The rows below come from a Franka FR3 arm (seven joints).
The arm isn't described. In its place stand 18 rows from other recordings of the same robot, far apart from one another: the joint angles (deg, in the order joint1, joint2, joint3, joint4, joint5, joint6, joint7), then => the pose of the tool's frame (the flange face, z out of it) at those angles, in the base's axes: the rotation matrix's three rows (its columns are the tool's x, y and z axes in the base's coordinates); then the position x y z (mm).
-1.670, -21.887, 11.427, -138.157, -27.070, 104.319, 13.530 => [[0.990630, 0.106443, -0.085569], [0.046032, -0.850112, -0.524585], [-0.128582, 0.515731, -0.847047]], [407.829, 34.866, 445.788]
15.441, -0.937, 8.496, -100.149, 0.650, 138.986, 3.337 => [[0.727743, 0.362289, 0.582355], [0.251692, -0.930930, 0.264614], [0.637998, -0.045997, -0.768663]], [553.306, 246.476, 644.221]
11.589, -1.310, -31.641, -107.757, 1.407, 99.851, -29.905 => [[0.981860, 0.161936, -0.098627], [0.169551, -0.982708, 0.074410], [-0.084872, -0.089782, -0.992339]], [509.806, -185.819, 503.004]
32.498, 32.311, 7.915, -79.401, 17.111, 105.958, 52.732 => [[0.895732, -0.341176, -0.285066], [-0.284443, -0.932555, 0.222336], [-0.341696, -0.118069, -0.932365]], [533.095, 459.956, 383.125]
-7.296, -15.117, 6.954, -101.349, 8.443, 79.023, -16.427 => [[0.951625, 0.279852, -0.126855], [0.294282, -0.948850, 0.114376], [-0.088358, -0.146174, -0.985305]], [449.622, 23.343, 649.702]
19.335, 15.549, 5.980, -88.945, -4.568, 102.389, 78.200 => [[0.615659, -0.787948, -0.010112], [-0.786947, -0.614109, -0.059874], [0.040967, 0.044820, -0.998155]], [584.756, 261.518, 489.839]
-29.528, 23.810, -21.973, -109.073, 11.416, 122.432, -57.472 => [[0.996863, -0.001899, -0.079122], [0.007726, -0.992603, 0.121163], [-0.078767, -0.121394, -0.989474]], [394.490, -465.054, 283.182]
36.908, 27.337, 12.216, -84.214, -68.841, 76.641, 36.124 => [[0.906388, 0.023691, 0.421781], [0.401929, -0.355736, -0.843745], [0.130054, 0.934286, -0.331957]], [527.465, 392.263, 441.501]
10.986, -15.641, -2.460, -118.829, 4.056, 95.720, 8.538 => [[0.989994, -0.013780, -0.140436], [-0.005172, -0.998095, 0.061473], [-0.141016, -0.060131, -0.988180]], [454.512, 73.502, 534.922]
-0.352, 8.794, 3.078, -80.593, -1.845, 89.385, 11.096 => [[0.989202, -0.146550, 0.001303], [-0.146477, -0.988924, -0.023953], [0.004799, 0.023504, -0.999712]], [600.480, 22.436, 612.422]
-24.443, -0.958, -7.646, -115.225, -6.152, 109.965, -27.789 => [[0.992961, -0.031664, -0.114129], [-0.036975, -0.998315, -0.044723], [-0.112521, 0.048628, -0.992459]], [454.273, -294.072, 454.699]
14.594, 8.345, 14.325, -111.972, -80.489, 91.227, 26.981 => [[0.899790, 0.133587, 0.415370], [0.432414, -0.145866, -0.889799], [-0.058277, 0.980244, -0.189013]], [550.897, 179.438, 449.249]
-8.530, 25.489, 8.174, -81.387, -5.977, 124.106, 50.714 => [[0.611538, -0.731866, 0.300655], [-0.760020, -0.649012, -0.033955], [0.219979, -0.207739, -0.953128]], [716.713, -27.192, 476.600]
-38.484, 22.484, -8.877, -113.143, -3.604, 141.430, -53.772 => [[0.984960, 0.172772, 0.001702], [0.171205, -0.974606, -0.144336], [-0.023279, 0.142456, -0.989527]], [425.312, -455.484, 281.806]
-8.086, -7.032, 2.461, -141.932, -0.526, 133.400, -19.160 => [[0.970412, 0.239906, -0.027313], [0.239739, -0.970793, -0.009284], [-0.028742, 0.002461, -0.999584]], [456.363, -45.246, 334.789]
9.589, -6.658, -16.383, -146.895, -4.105, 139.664, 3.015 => [[0.993387, -0.113842, -0.014895], [-0.114024, -0.993406, -0.011992], [-0.013432, 0.013611, -0.999817]], [438.223, -50.602, 304.098]
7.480, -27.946, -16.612, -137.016, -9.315, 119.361, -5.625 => [[0.986313, 0.025311, 0.162929], [0.030582, -0.999084, -0.029925], [0.162023, 0.034498, -0.986184]], [416.289, -84.824, 504.375]
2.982, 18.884, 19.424, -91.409, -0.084, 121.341, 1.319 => [[0.926392, 0.342563, 0.156360], [0.315754, -0.932913, 0.173124], [0.205176, -0.111009, -0.972409]], [632.584, 232.050, 472.347]
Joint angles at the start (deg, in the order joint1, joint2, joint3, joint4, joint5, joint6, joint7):
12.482, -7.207, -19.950, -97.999, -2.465, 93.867, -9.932
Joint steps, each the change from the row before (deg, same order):
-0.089, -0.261, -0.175, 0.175, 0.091, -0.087, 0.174
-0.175, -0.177, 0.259, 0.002, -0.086, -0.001, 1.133
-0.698, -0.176, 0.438, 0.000, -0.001, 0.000, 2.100
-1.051, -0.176, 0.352, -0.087, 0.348, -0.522, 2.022
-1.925, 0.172, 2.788, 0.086, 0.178, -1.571, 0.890
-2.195, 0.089, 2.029, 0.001, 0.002, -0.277, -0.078
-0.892, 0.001, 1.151, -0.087, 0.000, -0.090, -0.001
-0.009, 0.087, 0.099, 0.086, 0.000, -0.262, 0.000
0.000, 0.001, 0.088, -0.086, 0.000, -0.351, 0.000
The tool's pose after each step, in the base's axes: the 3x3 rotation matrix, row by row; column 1 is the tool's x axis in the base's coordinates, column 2 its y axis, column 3 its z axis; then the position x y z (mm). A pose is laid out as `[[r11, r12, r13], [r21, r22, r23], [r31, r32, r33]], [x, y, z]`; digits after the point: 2 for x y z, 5 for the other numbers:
[[0.99791, 0.03845, 0.05186], [0.03868, -0.99925, -0.00354], [0.05168, 0.00554, -0.99865]], [514.97, -86.17, 631.10]
[[0.99829, 0.02014, 0.05483], [0.02043, -0.99978, -0.00487], [0.05472, 0.00598, -0.99848]], [514.13, -85.61, 632.73]
[[0.99809, -0.02108, 0.05801], [-0.02079, -0.99977, -0.00552], [0.05812, 0.00431, -0.99830]], [512.77, -87.86, 634.41]
[[0.99632, -0.06845, 0.05150], [-0.06859, -0.99764, 0.00106], [0.05131, -0.00459, -0.99867]], [509.84, -93.27, 634.48]
[[0.99729, -0.06937, 0.02442], [-0.06942, -0.99759, 0.00121], [0.02428, -0.00290, -0.99970]], [508.94, -83.01, 632.36]
[[0.99728, -0.07122, 0.01873], [-0.07118, -0.99746, -0.00314], [0.01890, 0.00180, -0.99982]], [508.45, -83.09, 631.88]
[[0.99764, -0.06682, 0.01595], [-0.06675, -0.99776, -0.00534], [0.01627, 0.00426, -0.99986]], [508.53, -80.04, 631.37]
[[0.99780, -0.06531, 0.01142], [-0.06526, -0.99785, -0.00530], [0.01174, 0.00454, -0.99992]], [508.65, -79.10, 630.94]
[[0.99796, -0.06374, 0.00387], [-0.06372, -0.99796, -0.00451], [0.00415, 0.00425, -0.99998]], [508.09, -78.15, 629.70]

